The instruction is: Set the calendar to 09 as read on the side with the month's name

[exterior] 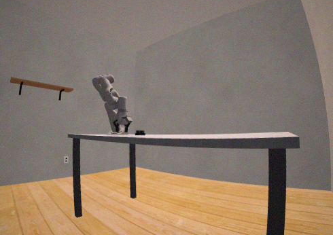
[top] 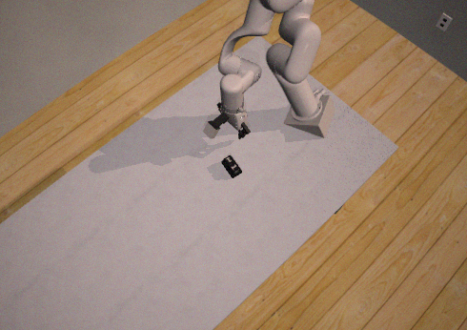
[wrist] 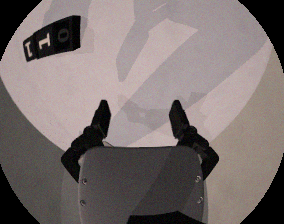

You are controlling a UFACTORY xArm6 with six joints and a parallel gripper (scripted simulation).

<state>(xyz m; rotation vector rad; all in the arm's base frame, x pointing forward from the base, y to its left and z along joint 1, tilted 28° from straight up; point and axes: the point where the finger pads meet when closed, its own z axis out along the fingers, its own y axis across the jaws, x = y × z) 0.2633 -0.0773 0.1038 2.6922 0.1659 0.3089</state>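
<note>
Now: hand 10 cm short of the black date cube, 10 cm to the right of it and 1 cm above it. From my hand the other things lie so: black cube 10 cm ahead, 13 cm to the left, 1 cm below.
</note>
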